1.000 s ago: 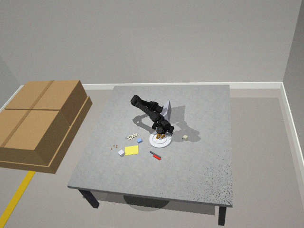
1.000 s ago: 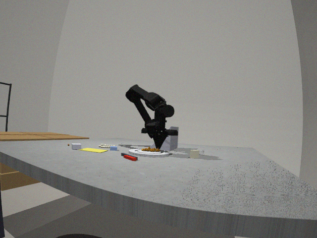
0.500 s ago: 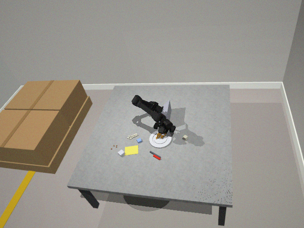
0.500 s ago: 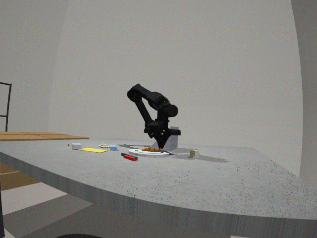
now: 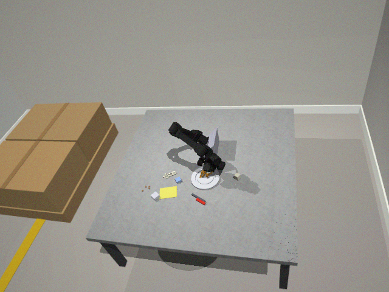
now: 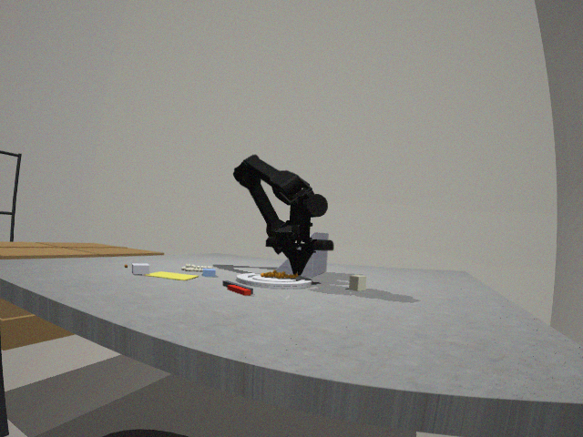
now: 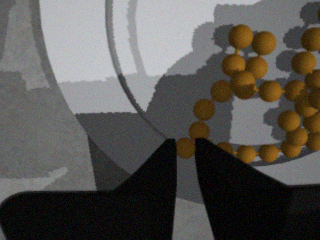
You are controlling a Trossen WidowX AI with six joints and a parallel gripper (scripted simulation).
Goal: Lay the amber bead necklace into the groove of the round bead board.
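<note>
The round bead board is 50 mm ahead of my gripper tip, 50 mm to the right of it and 10 mm below it. Round my gripper tip: blue cube: 90 mm ahead, 230 mm to the right, 10 mm below; cream cube: 30 mm ahead, 170 mm to the left; red-handled tool: 230 mm ahead, 50 mm to the right, 10 mm below.
</note>
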